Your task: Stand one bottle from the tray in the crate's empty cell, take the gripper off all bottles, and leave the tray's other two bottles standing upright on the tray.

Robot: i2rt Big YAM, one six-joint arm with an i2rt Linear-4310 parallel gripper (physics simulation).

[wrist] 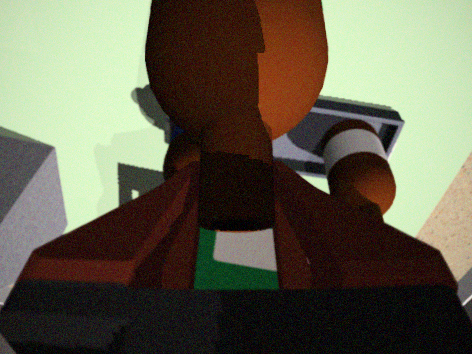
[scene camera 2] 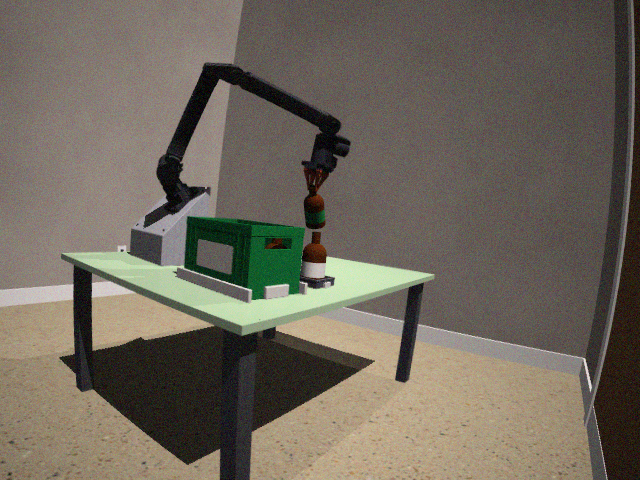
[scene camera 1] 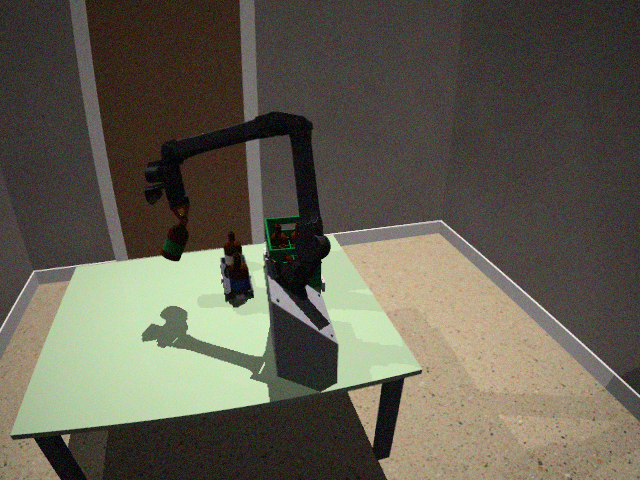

Labels:
A green-label brown bottle shows in the wrist view, in scene camera 2 [314, 210] and in scene camera 1. One and the same spot on the green-label brown bottle: [scene camera 1: 177, 237] is [wrist: 145, 41].

